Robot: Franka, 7 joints.
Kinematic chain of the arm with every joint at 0, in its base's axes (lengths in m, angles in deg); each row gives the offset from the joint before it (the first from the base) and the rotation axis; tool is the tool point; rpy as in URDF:
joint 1: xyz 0 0 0.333 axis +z
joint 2: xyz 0 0 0 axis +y
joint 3: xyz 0 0 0.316 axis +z
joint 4: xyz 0.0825 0 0 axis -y
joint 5: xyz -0.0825 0 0.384 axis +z
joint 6: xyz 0 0 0 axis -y
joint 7: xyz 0.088 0 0 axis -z
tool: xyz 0 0 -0.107 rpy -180 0 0
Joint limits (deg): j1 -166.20..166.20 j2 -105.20..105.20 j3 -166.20..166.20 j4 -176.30..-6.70 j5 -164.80..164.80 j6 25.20..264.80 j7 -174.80..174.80
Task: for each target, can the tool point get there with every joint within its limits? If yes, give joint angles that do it. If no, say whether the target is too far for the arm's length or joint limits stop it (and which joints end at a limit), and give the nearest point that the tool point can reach.
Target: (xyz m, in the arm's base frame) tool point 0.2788 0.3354 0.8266
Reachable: yes | joints -17.17 75.38 136.50 -114.53 -4.18 188.56 67.99
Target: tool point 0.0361 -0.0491 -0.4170
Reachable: no: joint limits stop it (at a limit: joint 2) | nearest point 0.0564 -0.0767 -0.3264 | short by 0.097 m
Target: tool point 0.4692 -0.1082 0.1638
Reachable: yes | joints 82.95 -76.42 -105.77 -138.41 -129.38 118.98 -32.28
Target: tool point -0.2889 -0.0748 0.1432
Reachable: yes | joints 47.79 -33.59 130.16 -160.24 104.24 56.73 -2.94
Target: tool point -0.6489 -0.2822 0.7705
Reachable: yes | joints 59.97 -48.40 99.98 -48.36 -67.02 130.16 80.86
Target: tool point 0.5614 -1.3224 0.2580
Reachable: no: too far | nearest point 0.3348 -0.7886 0.2883 | short by 0.581 m
